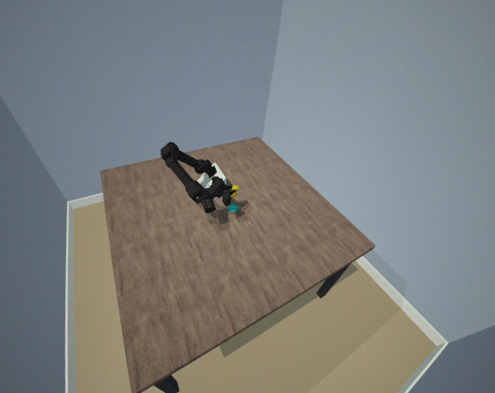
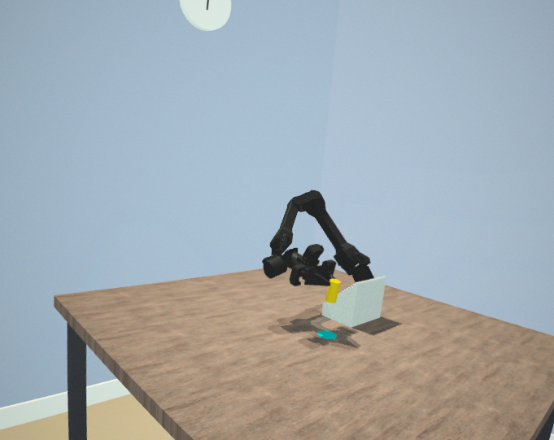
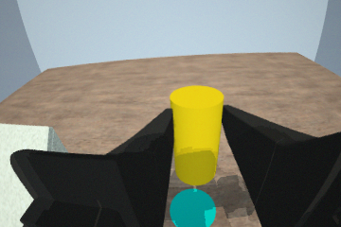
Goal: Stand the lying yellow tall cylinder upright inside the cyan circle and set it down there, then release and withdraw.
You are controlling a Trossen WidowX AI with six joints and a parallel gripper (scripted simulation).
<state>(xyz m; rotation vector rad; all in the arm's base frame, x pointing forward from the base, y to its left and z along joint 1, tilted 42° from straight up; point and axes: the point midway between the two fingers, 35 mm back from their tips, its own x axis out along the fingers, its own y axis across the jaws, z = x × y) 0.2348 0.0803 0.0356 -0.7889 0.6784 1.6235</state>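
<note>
The cyan circle lies 16 cm below my gripper tip. From my gripper tip the other things lie so: yellow tall cylinder: 2 cm below.
</note>
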